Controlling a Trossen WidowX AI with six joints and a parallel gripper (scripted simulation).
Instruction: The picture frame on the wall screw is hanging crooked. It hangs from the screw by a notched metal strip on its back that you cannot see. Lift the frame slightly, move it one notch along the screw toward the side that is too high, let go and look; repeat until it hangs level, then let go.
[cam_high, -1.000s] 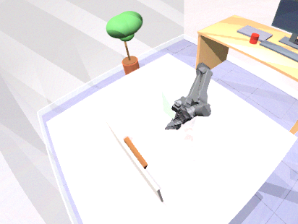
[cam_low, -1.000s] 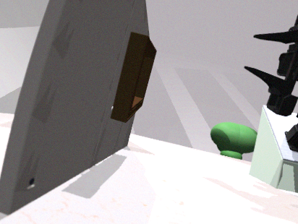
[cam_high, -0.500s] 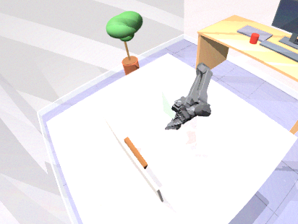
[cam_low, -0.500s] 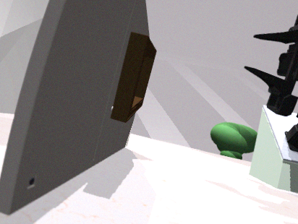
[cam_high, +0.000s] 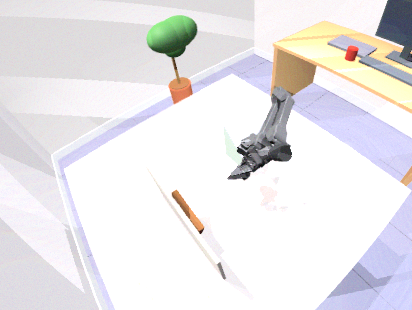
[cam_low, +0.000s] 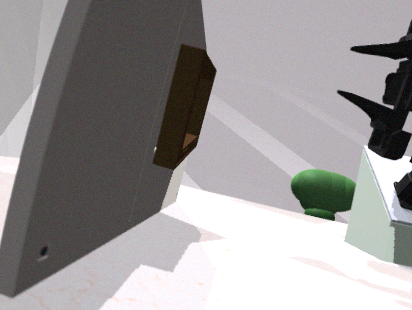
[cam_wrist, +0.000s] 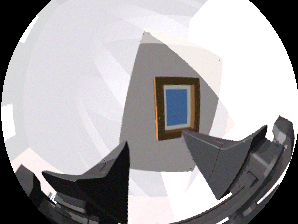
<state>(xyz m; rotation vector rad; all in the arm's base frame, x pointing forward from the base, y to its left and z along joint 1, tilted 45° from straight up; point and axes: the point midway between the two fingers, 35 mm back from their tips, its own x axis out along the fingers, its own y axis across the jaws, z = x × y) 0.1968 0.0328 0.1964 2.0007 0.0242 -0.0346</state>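
My gripper tip is now 190 mm short of the brown picture frame, 90 mm above it and 10 mm to the left of it. Round my gripper tip: wall panel: 200 mm ahead, 90 mm below.
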